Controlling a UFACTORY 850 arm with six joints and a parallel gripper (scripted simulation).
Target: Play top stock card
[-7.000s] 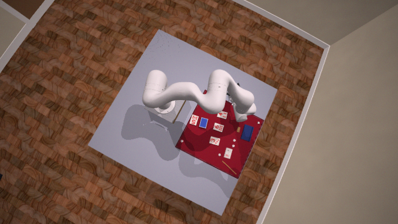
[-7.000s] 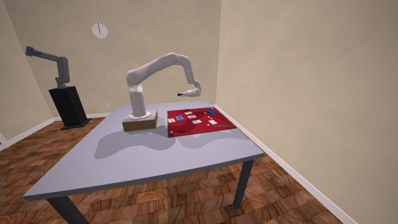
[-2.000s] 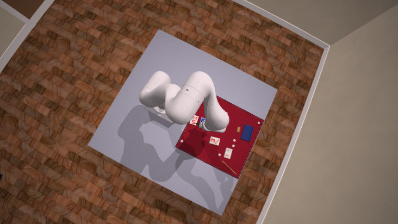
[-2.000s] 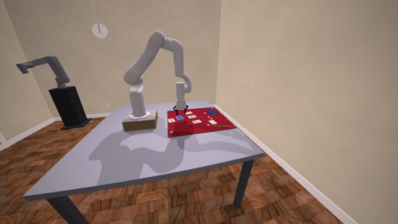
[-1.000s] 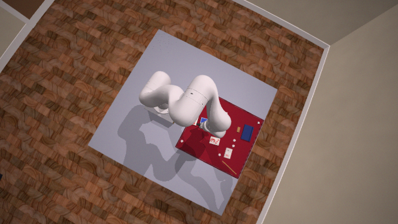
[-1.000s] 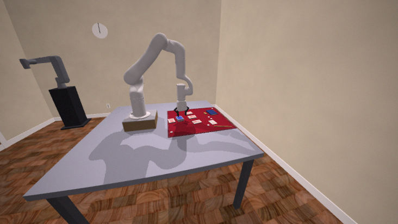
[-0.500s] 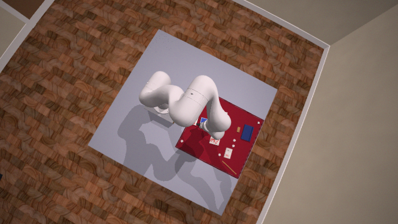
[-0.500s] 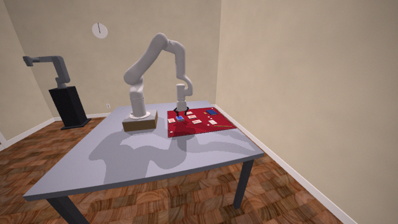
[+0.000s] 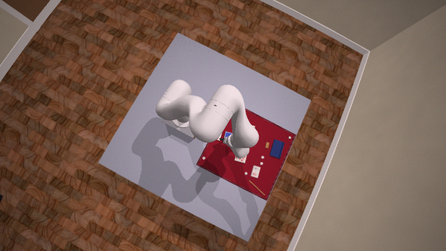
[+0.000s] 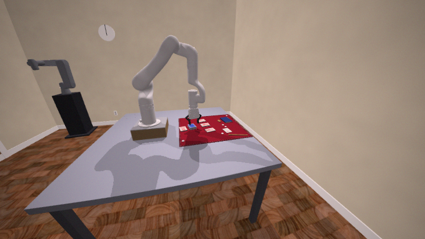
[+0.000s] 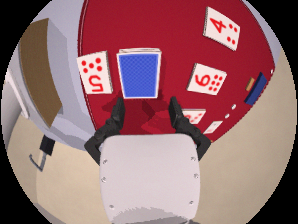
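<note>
The card is 110 mm behind my hand, 60 mm below it and 20 mm to the left of it. From my hand the other things lie so: pencil: 340 mm ahead, 270 mm to the right, 60 mm below; then red card cloth: 170 mm ahead, 80 mm below.
</note>
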